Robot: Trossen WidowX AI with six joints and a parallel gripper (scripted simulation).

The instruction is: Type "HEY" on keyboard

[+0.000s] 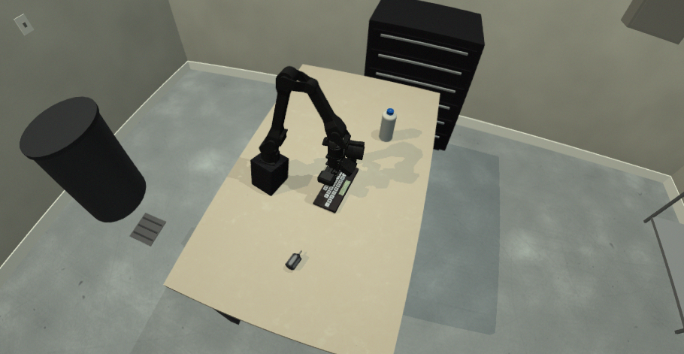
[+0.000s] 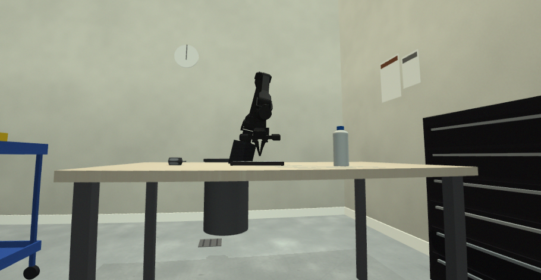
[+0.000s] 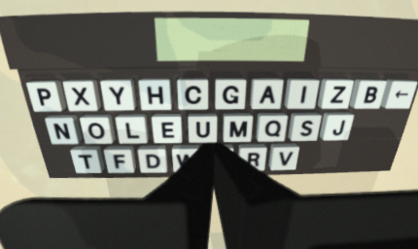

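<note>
Right now the left-arrow key is 11 cm to the right of my hand, 6 cm below it and 1 cm ahead of it.
</note>
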